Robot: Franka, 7 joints.
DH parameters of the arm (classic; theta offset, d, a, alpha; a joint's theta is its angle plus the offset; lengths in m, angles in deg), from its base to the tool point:
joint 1: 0 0.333 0 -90
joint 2: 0 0 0 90
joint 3: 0 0.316 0.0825 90
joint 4: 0 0 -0.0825 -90
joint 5: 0 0.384 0 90
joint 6: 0 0 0.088 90
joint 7: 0 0.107 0 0
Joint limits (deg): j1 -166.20..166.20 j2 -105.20..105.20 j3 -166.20..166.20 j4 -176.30..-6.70 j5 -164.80..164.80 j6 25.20..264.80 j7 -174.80..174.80
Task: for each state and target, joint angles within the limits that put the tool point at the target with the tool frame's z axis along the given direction. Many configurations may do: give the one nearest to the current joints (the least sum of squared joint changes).
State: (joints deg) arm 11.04 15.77 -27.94 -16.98 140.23 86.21 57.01
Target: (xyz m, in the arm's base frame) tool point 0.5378 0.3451 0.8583 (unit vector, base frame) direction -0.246 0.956 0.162
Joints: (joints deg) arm 29.66 45.65 -38.13 -9.84 126.29 101.68 57.01
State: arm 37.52 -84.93 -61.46 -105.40 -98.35 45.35 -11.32
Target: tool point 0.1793 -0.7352 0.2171 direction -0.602 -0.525 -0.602
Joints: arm 62.91 -90.56 -94.47 -78.98 -141.74 84.14 -11.32
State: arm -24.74 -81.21 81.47 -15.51 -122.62 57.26 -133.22
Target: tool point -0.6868 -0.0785 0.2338 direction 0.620 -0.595 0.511
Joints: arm 0.77 -105.20 78.88 -6.85 -134.66 38.51 -133.22
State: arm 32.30 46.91 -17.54 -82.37 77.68 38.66 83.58
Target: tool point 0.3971 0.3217 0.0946 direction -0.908 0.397 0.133
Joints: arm 44.78 54.62 -20.95 -99.74 66.55 54.43 83.58
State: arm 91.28 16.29 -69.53 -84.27 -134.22 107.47 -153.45
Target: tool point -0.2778 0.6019 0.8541 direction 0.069 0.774 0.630
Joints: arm 124.97 30.27 -28.08 -34.60 -112.29 157.85 -153.45
